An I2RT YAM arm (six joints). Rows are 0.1 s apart.
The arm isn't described. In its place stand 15 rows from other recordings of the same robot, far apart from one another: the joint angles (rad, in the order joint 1, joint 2, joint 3, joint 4, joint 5, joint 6), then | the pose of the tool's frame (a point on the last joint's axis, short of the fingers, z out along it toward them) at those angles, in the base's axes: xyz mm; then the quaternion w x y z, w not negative.
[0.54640, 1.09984, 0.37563, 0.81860, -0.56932, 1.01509] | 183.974 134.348 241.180 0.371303 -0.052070 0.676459 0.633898
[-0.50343, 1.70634, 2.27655, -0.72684, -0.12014, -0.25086] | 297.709 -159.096 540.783 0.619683 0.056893 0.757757 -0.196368
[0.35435, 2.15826, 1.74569, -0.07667, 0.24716, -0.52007] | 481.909 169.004 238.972 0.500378 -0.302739 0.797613 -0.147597
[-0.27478, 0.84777, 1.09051, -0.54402, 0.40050, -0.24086] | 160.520 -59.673 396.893 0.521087 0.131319 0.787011 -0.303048
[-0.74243, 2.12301, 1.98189, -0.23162, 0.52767, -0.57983] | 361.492 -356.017 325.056 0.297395 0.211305 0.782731 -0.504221
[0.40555, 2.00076, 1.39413, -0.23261, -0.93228, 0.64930] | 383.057 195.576 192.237 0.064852 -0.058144 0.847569 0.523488
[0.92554, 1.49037, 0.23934, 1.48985, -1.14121, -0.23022] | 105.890 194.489 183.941 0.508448 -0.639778 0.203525 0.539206
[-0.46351, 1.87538, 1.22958, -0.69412, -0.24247, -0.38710] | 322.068 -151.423 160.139 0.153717 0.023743 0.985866 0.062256
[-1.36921, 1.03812, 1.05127, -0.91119, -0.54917, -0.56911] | 57.281 -187.481 322.516 0.390828 0.271434 0.871709 -0.117053
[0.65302, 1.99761, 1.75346, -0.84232, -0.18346, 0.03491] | 339.392 267.806 256.348 0.194819 -0.314968 0.914256 0.164247
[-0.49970, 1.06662, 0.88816, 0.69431, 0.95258, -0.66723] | 184.941 -134.014 406.888 0.513726 0.357353 0.478907 -0.615656
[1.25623, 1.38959, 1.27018, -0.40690, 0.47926, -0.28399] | 112.801 293.631 350.524 0.524541 -0.501182 0.686798 0.044516
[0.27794, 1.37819, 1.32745, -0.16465, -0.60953, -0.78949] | 300.201 106.849 398.062 0.637793 -0.540027 0.544050 0.074834
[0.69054, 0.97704, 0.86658, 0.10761, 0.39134, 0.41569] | 185.436 135.602 364.638 0.661674 0.040833 0.706859 0.246718
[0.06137, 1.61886, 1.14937, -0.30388, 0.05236, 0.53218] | 356.153 20.018 243.332 0.378188 0.224751 0.893467 0.090426
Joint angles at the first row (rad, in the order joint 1, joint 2, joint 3, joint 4, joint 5, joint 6):
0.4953 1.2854 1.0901 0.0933 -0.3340 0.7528
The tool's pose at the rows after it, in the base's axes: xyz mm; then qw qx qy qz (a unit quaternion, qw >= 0):
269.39 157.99 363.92 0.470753 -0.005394 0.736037 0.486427
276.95 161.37 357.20 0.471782 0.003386 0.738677 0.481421
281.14 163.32 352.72 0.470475 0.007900 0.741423 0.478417
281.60 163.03 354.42 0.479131 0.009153 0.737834 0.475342
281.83 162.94 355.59 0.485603 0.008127 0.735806 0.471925
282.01 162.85 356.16 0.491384 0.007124 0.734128 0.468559
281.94 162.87 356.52 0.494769 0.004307 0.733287 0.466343
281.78 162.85 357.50 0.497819 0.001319 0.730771 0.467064
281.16 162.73 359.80 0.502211 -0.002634 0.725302 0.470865
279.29 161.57 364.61 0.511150 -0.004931 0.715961 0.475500
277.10 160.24 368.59 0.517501 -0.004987 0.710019 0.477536
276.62 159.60 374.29 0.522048 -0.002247 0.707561 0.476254
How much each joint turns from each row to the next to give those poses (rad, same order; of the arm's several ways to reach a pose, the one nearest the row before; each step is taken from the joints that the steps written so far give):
0.0000 0.0267 0.0003 0.0404 0.0214 0.0145
0.0001 0.0316 0.0004 0.0237 0.0183 0.0050
-0.0001 0.0184 0.0001 0.0099 0.0080 0.0027
0.0000 0.0000 0.0019 0.0095 0.0137 -0.0061
0.0004 0.0000 0.0019 0.0046 0.0092 -0.0092
0.0004 -0.0001 -0.0001 0.0053 0.0084 -0.0088
0.0004 -0.0003 0.0000 0.0023 0.0023 -0.0087
0.0000 -0.0008 0.0000 0.0069 -0.0019 -0.0046
0.0000 -0.0026 0.0001 0.0137 -0.0054 -0.0019
-0.0004 -0.0092 0.0000 0.0187 0.0000 0.0000
0.0000 -0.0103 0.0003 0.0069 0.0038 0.0004
0.0000 -0.0031 0.0172 -0.0130 0.0096 0.0000

